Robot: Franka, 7 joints.
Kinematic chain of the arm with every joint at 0, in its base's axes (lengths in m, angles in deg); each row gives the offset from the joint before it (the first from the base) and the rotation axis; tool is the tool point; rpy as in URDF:
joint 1: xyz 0 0 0.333 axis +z
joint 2: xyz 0 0 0 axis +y
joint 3: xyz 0 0 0.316 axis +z
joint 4: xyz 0.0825 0 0 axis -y
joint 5: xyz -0.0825 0 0.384 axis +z
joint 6: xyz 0 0 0 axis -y
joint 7: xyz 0.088 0 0 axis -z
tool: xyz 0 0 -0.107 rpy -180 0 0
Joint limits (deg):
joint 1: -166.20..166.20
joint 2: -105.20..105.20
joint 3: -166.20..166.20
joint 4: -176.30..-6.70
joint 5: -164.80..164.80
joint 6: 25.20..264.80
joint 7: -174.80..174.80
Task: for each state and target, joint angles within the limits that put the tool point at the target. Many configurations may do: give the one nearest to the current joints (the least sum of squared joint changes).
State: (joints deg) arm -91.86 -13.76 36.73 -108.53 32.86 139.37 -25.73
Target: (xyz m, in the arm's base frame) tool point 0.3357 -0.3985 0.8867
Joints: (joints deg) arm -91.91 -9.08 37.34 -81.60 32.28 146.43 -25.73
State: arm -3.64 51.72 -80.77 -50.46 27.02 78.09 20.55
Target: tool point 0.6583 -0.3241 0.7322
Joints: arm -2.71 53.45 -80.06 -29.21 30.29 116.64 20.55
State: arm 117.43 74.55 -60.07 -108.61 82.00 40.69 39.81
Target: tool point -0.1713 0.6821 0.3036
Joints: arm 129.95 60.27 -59.36 -72.49 98.30 58.78 39.81
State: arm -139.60 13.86 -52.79 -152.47 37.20 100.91 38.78
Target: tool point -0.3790 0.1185 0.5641
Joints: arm -154.03 -34.44 -45.45 -128.02 41.23 88.81 38.78
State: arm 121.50 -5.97 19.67 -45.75 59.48 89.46 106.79
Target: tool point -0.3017 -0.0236 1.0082
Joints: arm 125.33 -17.33 22.63 -52.02 56.74 75.14 106.79
